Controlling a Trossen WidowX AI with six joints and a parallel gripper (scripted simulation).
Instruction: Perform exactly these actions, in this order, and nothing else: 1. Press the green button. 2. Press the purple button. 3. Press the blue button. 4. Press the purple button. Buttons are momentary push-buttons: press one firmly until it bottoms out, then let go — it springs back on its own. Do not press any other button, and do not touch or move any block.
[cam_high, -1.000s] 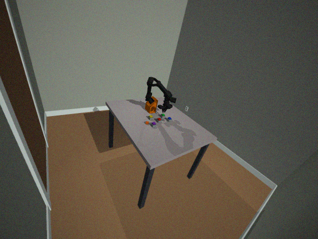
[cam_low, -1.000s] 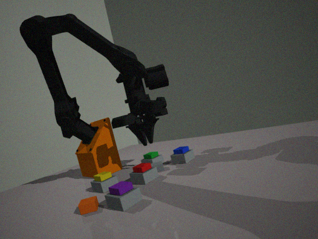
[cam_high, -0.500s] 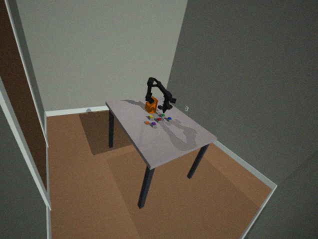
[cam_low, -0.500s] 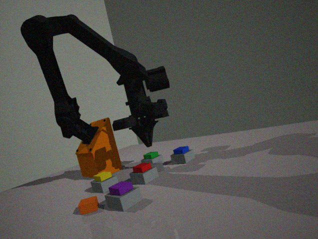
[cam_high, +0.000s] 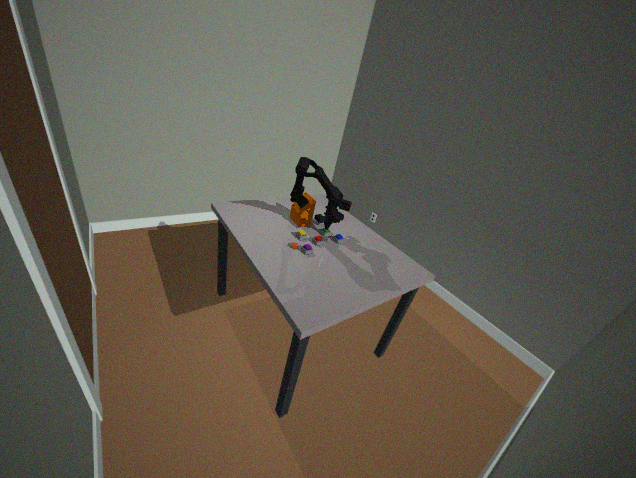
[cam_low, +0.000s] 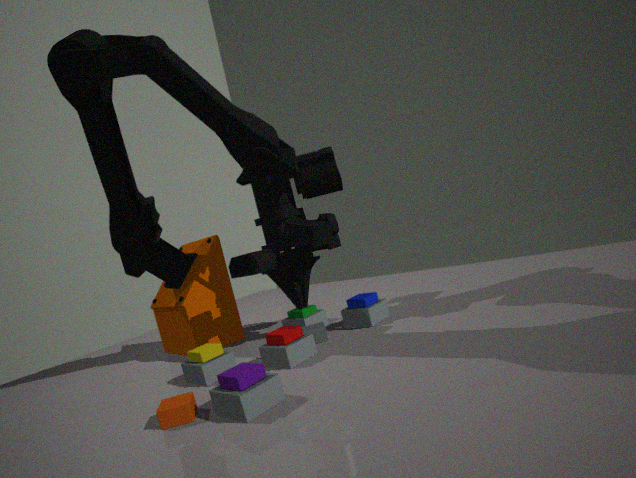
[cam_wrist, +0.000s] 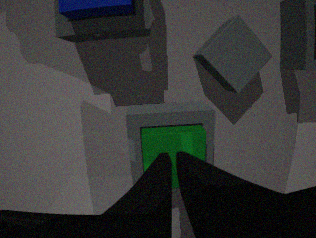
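Right now the green button is 10 mm below my gripper tip. Also, from my gripper tip: grey block 60 mm ahead, 30 mm to the right, 30 mm below; blue button 80 mm ahead, 40 mm to the left; red button 80 mm ahead, 100 mm to the right.
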